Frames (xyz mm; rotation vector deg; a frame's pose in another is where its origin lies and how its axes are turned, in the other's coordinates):
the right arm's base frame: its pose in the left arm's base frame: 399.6 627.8 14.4 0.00 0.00 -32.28
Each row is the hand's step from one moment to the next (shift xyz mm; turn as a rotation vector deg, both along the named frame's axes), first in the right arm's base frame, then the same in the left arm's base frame.
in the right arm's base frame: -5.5 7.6 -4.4 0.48 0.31 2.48
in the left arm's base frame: -0.6 9.4 -4.4 0.57 0.01 2.48
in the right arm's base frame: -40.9 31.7 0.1 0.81 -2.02 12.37
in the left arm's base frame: -17.6 48.6 0.1 -0.39 -2.14 12.37
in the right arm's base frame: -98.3 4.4 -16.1 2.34 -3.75 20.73
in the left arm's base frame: -80.8 56.2 -16.1 -0.02 -4.42 20.73
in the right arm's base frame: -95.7 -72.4 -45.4 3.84 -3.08 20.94
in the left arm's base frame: -119.6 -10.1 -45.4 1.60 -4.65 20.94
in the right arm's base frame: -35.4 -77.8 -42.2 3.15 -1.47 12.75
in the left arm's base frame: -71.5 -46.9 -42.2 1.88 -2.93 12.75
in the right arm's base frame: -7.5 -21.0 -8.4 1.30 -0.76 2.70
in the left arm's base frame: -17.6 -13.7 -8.4 0.69 -1.34 2.70
